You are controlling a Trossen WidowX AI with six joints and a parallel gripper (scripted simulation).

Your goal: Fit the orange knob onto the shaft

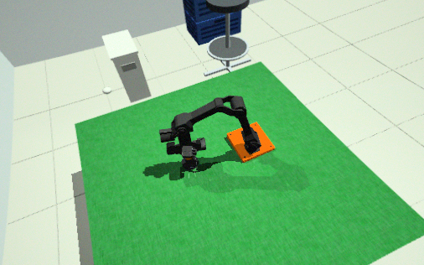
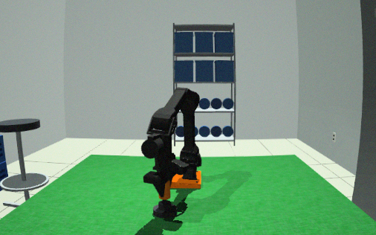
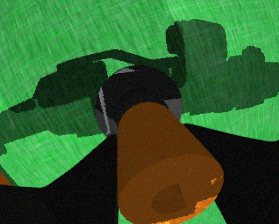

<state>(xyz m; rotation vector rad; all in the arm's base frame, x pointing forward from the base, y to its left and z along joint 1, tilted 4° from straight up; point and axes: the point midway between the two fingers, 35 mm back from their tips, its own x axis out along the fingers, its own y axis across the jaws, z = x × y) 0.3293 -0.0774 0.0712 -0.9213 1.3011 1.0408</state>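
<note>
Now: the orange knob 2 cm above my gripper tip. Also, from my gripper tip: dark round pedestal 4 cm below.
</note>
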